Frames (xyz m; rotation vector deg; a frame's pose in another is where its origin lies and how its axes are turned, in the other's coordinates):
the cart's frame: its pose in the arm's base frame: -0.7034 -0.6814 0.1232 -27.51 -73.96 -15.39
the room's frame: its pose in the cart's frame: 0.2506 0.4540 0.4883 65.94 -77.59 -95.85
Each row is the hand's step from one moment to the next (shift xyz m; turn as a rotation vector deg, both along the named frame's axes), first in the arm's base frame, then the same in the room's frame.
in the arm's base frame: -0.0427 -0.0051 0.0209 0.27 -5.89 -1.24
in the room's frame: 0.0138 0.0431 -0.0155 5.60 -2.16 -0.53
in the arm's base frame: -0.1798 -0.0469 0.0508 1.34 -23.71 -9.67
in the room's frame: 0.0899 0.1662 -0.0372 23.53 -9.93 2.29
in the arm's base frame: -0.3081 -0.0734 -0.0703 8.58 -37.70 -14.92
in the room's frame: 0.1834 0.2529 0.0876 35.22 -21.72 2.34
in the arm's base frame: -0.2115 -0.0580 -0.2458 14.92 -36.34 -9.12
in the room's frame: 0.1778 0.1288 0.2455 30.59 -26.03 -3.63
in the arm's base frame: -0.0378 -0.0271 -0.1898 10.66 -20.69 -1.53
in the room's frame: 0.0803 -0.0131 0.1777 15.88 -16.06 -5.84
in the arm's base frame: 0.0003 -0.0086 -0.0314 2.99 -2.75 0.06
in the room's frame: 0.0149 -0.0094 0.0273 1.54 -3.55 -1.24
